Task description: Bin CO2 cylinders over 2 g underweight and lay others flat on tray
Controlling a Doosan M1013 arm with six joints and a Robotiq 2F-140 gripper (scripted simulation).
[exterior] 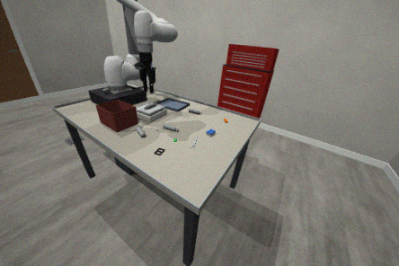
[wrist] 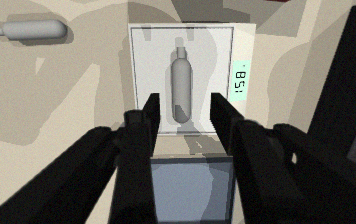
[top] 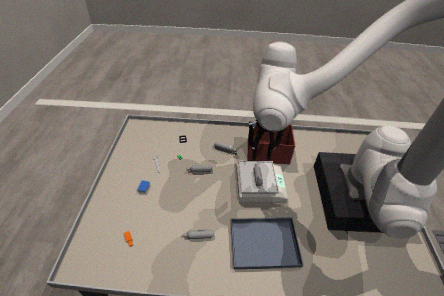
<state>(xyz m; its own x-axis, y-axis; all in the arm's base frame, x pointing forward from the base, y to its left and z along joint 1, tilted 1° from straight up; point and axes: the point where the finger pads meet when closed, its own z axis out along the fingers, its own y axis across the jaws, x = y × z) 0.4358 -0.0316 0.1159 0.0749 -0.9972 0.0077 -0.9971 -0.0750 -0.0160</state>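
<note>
Right now the scale plate is 15 cm below my hand. The rest, counted from my hand: blue-grey tray 27 cm to the left, 20 cm below, 2 cm behind; red scrap bin 21 cm to the right, 17 cm below, 7 cm behind; white scale 17 cm below, 1 cm behind.
</note>
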